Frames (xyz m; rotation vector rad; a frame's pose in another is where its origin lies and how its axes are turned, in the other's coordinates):
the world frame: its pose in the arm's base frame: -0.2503 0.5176 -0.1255 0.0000 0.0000 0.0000
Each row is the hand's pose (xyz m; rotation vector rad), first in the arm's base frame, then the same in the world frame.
Working: the arm's base frame: its pose in the world frame: 0.2503 -0.5176 0.1255 0.0000 0.0000 0.0000

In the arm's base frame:
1: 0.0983 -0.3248 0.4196 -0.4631 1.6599 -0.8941
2: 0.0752 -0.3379 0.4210 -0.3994 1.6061 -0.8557
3: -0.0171 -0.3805 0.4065 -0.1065 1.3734 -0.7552
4: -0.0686 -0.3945 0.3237 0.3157 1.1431 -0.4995
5: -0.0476 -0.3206 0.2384 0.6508 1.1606 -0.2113
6: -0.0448 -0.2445 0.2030 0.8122 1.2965 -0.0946
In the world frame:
1: 0.3486 -0.8424 0.5451 -0.4631 1.6599 -0.8941
2: 0.3255 -0.8555 0.5465 -0.3994 1.6061 -0.8557
3: 0.2332 -0.8981 0.5320 -0.1065 1.3734 -0.7552
4: 0.1817 -0.9121 0.4492 0.3157 1.1431 -0.4995
5: 0.2027 -0.8382 0.3639 0.6508 1.1606 -0.2113
6: 0.2055 -0.7621 0.3285 0.8122 1.2965 -0.0946

